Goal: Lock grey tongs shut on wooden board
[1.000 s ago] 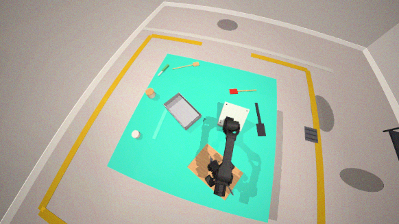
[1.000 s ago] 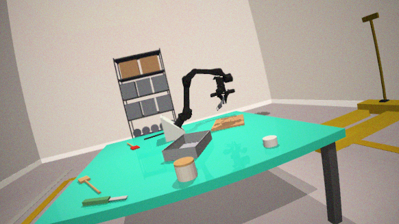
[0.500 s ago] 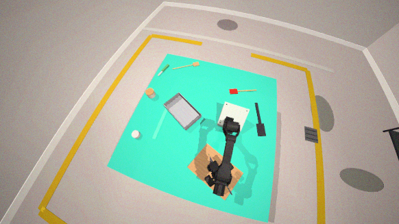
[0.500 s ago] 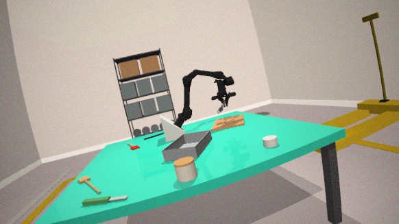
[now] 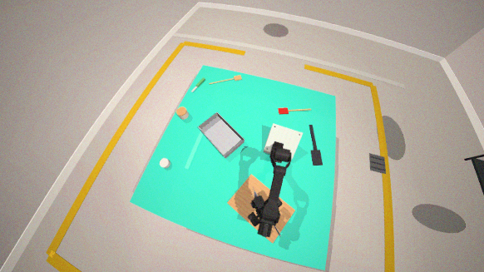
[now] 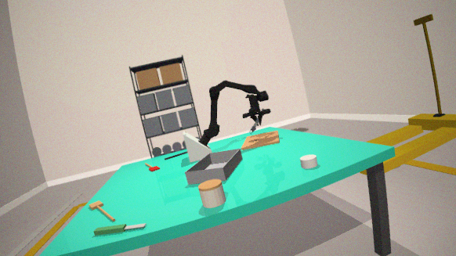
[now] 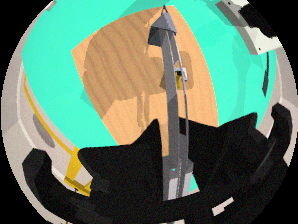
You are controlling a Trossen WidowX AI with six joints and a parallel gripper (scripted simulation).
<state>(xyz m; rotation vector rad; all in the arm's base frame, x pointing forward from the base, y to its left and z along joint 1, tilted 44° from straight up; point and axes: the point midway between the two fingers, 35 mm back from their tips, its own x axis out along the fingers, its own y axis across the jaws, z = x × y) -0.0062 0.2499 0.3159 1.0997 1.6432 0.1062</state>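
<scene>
My gripper tip is now 9 cm above the wooden board and 1 cm to the left of it. From my gripper tip the other things lie so: black spatula (51 cm to the right, 28 cm behind, 10 cm below); white puck (71 cm ahead, 8 cm below, 5 cm to the right); grey roasting tin (41 cm ahead, 38 cm to the right, 7 cm below).
</scene>
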